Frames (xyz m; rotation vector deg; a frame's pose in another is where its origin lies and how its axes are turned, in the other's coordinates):
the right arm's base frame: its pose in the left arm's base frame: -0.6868 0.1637 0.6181 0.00 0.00 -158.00
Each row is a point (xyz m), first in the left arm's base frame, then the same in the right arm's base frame.
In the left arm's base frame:
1: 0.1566 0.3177 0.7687
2: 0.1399 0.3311 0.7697
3: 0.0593 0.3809 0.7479
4: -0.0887 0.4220 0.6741
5: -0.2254 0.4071 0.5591
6: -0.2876 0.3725 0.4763
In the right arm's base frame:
1: -0.8397 0.1732 0.1506
2: -0.8292 0.1545 0.1516
3: -0.7731 0.0781 0.1298
4: -0.6513 -0.0154 0.0560
5: -0.5190 -0.0528 -0.0590
6: -0.4483 -0.0441 -0.1418

